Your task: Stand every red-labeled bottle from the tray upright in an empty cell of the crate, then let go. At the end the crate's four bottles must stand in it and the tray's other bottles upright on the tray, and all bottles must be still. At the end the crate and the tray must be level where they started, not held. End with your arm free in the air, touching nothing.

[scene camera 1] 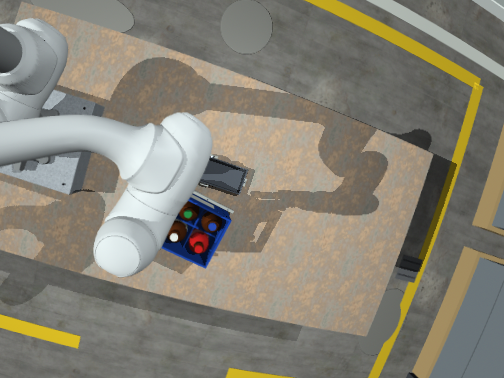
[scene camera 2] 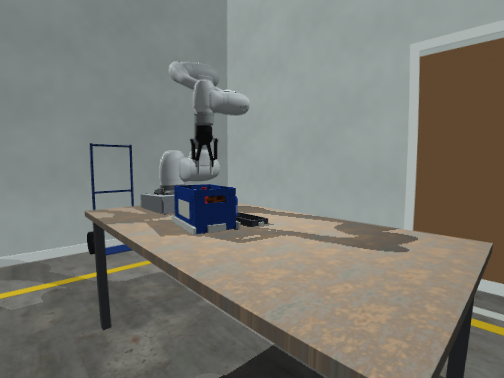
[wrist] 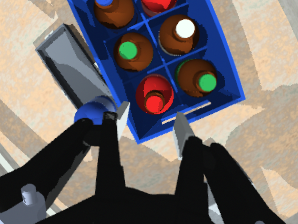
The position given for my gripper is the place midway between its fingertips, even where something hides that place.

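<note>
You can see my gripper [wrist: 151,117] here, and there's a red-labeled bottle [wrist: 154,95] and a blue crate [scene camera 2: 190,204]. There's a dark tray [scene camera 1: 218,173] as well, and the wrist view shows that tray too [wrist: 62,58].
</note>
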